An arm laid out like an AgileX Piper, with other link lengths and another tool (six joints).
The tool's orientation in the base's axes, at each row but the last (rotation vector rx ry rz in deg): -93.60, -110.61, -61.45; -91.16, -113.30, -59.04; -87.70, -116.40, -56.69; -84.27, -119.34, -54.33; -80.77, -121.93, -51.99; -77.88, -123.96, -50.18
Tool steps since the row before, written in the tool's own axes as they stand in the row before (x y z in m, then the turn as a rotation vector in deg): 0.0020, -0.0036, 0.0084, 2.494, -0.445, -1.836; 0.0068, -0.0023, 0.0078, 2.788, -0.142, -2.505; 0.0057, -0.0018, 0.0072, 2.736, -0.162, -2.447; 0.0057, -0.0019, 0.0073, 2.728, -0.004, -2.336; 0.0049, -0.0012, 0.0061, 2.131, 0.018, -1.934; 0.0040, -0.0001, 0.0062, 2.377, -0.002, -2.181
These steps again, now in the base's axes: -0.0024, 0.0076, -0.0049, -1.354, 0.230, 2.811; -0.0030, 0.0101, -0.0010, -1.237, -0.053, 3.540; -0.0028, 0.0088, -0.0014, -1.234, -0.048, 3.460; -0.0034, 0.0086, -0.0017, -1.079, 0.062, 3.425; -0.0030, 0.0072, -0.0013, -0.824, -0.025, 2.757; -0.0020, 0.0069, -0.0018, -0.938, -0.051, 3.086
